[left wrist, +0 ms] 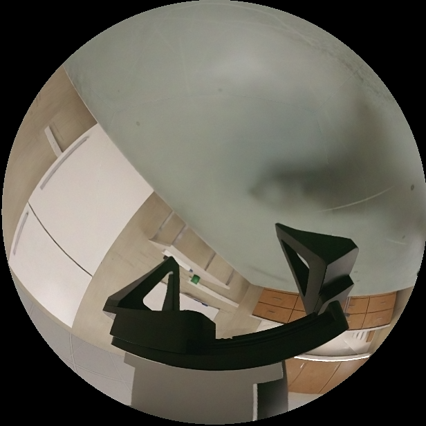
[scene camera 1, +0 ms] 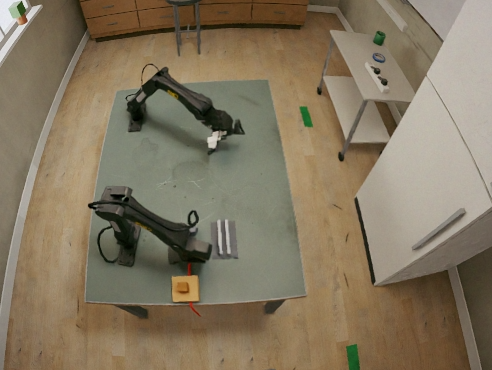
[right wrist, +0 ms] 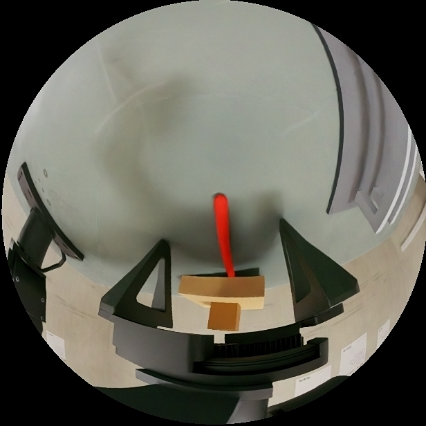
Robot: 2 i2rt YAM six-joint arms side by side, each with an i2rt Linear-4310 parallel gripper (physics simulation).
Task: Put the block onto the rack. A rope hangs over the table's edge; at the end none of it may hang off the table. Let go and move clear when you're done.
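Where they show: left gripper, fingertip midpoint: point(scene camera 1: 235, 135); right gripper, fingertip midpoint: point(scene camera 1: 189, 260); left arm's base, origin of the base link: point(scene camera 1: 137, 117); right arm's base, origin of the base link: point(scene camera 1: 129, 243).
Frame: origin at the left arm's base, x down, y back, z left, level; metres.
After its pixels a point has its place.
Note:
The tan block point(scene camera 1: 193, 295) @(x -0.035, y -0.327, z -0.915 m) point(right wrist: 200, 286) with an orange knob point(scene camera 1: 182, 287) @(x -0.071, y -0.291, z -0.892 m) point(right wrist: 223, 316) sits at the table's near edge, on top of the red rope point(scene camera 1: 189, 270) @(x -0.007, y -0.311, z -0.808 m) point(right wrist: 223, 230). One rope end lies on the table; the other hangs past the edge in scene camera 1. The grey rack point(scene camera 1: 228, 240) @(x -0.042, y -0.466, z -0.697 m) point(right wrist: 350, 150), with two white bars, lies right of the right gripper. My right gripper point(scene camera 1: 181, 258) @(x 0.000, y -0.309, z -0.766 m) point(right wrist: 219, 235) is open and empty, low over the table by the rope's table end; its fingertips are hidden in scene camera 1. My left gripper point(scene camera 1: 225, 142) point(left wrist: 222, 247) is open and empty, far from the block.
The green-grey table point(scene camera 1: 260, 200) @(x 0.000, y -0.606, z -0.506 m) point(left wrist: 200, 140) point(right wrist: 225, 125) carries both arms, with their bases along its left side in scene camera 1. A white cart point(scene camera 1: 367, 95) and a white cabinet point(scene camera 1: 425, 185) stand on the floor to the right.

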